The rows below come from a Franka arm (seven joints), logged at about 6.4 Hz.
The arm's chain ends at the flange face. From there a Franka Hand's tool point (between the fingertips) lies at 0.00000 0.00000 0.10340 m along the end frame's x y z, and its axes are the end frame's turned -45 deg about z.
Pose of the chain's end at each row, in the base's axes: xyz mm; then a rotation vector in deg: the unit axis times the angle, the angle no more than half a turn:
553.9 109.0 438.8 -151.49 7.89 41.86
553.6 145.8 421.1 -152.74 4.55 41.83
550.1 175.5 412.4 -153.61 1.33 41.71
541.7 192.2 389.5 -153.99 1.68 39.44
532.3 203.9 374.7 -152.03 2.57 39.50
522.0 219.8 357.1 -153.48 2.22 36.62
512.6 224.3 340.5 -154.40 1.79 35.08
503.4 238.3 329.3 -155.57 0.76 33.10
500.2 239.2 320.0 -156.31 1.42 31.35
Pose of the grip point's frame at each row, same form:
505.0 150.0 357.4 -136.79 -48.49 25.47
503.9 184.0 338.9 -136.62 -51.88 25.91
499.8 211.4 329.5 -136.19 -55.03 26.15
494.0 228.7 305.3 -137.04 -55.02 24.11
484.6 243.7 292.0 -135.72 -53.55 23.33
477.6 258.4 272.1 -137.32 -54.57 21.17
469.9 262.0 254.2 -138.21 -55.38 20.08
462.9 274.7 241.4 -139.17 -56.85 18.68
461.9 275.2 230.9 -140.36 -56.65 17.32

